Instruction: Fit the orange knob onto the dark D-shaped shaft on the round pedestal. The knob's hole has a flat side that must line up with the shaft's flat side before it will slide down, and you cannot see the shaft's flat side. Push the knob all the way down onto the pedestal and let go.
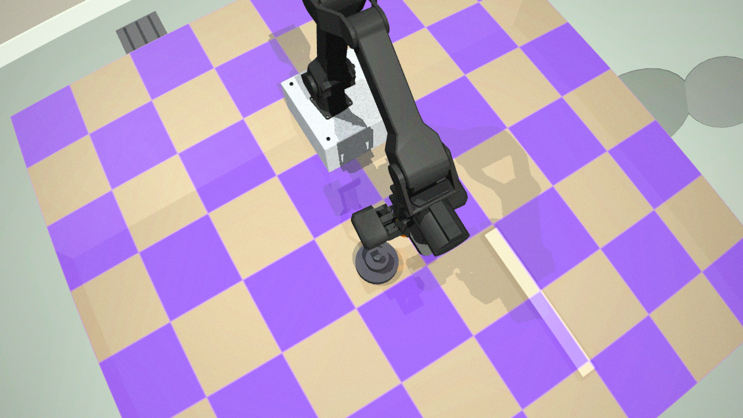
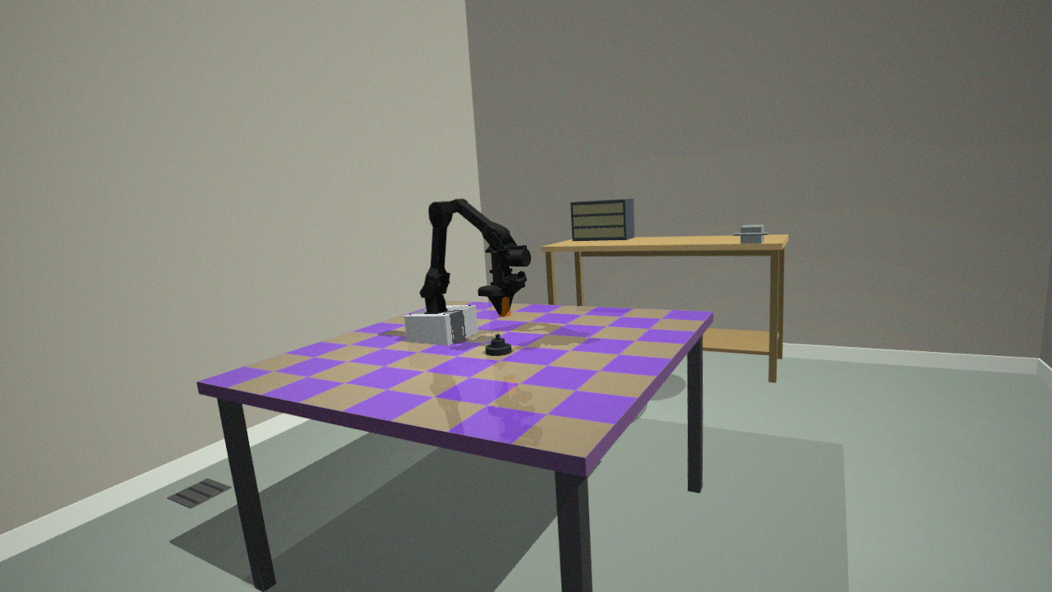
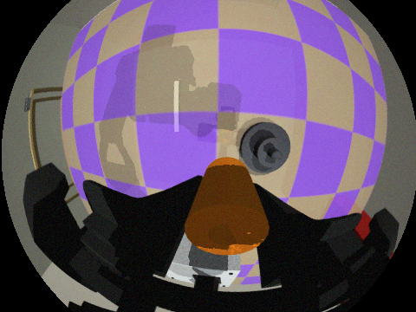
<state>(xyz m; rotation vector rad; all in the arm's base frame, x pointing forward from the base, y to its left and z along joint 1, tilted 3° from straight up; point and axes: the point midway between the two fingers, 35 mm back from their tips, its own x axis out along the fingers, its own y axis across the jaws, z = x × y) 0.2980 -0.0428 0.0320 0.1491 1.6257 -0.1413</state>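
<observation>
Right now my gripper tip is 9 cm above the D-shaped shaft and 7 cm to the left of it. Also, from my gripper tip: orange knob (2 cm above).
</observation>
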